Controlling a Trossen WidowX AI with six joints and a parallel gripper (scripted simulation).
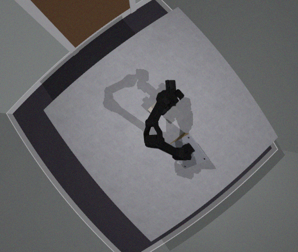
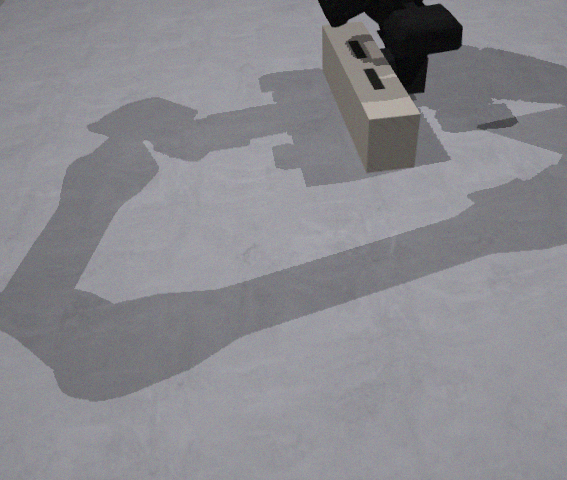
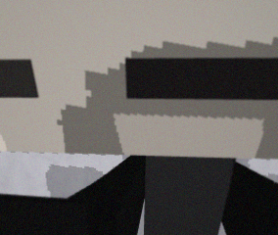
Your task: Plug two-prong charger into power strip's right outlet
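My gripper tip is 20 mm short of the two-prong charger and 10 mm below it.
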